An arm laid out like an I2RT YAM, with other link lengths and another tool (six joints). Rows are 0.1 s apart.
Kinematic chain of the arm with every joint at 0, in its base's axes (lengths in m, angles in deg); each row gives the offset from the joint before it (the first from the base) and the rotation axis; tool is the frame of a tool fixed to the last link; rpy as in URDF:
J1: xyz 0 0 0.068 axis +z
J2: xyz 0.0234 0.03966 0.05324 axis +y
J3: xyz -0.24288 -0.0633 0 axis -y
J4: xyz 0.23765 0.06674 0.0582 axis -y
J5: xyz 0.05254 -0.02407 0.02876 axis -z
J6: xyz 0.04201 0 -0.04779 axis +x
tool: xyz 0.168 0.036 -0.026 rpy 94.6 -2.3 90
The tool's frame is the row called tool.
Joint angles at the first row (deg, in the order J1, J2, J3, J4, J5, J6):
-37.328, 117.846, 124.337, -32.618, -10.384, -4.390
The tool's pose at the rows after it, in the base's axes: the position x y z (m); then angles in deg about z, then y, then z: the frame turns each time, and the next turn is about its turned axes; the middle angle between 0 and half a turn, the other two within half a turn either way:
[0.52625 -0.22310 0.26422 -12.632 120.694 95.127]
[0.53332 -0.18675 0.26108 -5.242 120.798 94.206]
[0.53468 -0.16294 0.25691 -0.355 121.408 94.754]
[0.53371 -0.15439 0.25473 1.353 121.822 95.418]
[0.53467 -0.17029 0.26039 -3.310 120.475 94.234]
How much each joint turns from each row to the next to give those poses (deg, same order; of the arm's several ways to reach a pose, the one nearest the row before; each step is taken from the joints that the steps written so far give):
2.219, 1.211, 1.621, -2.149, -9.289, -3.093
2.189, 0.258, -0.009, -0.853, -4.628, -3.633
1.355, 0.148, -0.182, -1.163, -2.875, -1.684
0.443, -0.192, -0.486, -0.485, -0.921, -0.277
-0.446, -1.530, -2.159, 3.119, 3.218, 1.827

